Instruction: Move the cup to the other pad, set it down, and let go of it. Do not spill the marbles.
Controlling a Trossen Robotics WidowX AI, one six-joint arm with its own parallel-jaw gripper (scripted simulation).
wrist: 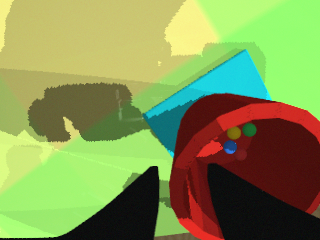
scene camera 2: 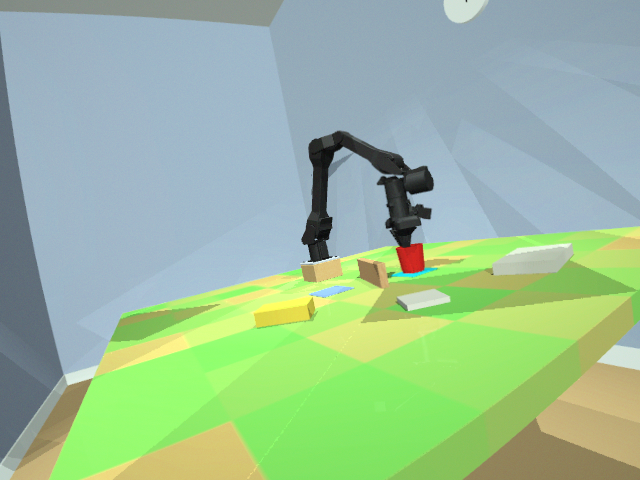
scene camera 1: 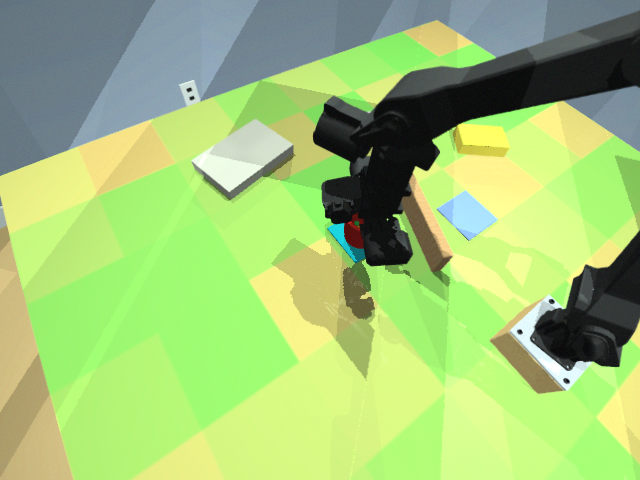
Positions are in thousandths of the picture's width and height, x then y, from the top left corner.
Labels:
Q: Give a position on a brown wooden block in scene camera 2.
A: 587, 568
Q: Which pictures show my gripper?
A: The wrist view, scene camera 2 and scene camera 1: all of them.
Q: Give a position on a white slab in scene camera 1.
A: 363, 345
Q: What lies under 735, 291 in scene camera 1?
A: A yellow block.

